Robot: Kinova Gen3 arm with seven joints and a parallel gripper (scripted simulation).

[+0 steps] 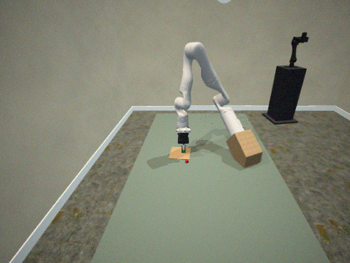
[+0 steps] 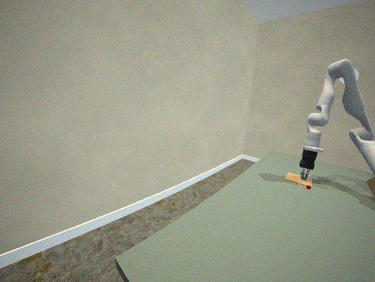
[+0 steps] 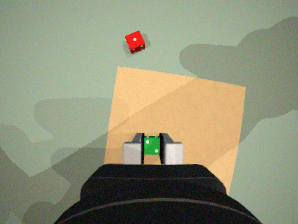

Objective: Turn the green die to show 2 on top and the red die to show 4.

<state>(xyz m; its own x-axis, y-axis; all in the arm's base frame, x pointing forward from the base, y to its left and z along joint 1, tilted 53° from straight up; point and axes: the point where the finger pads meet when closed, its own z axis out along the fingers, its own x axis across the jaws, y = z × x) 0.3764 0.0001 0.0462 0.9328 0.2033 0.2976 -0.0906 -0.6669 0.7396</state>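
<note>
Now: hand 1 cm above the green die. The rest, counted from my hand: red die 10 cm to the left, 2 cm below, 1 cm behind; then tan mat 3 cm below, 2 cm ahead; then blue die 12 cm to the right, 2 cm below, 2 cm behind.
</note>
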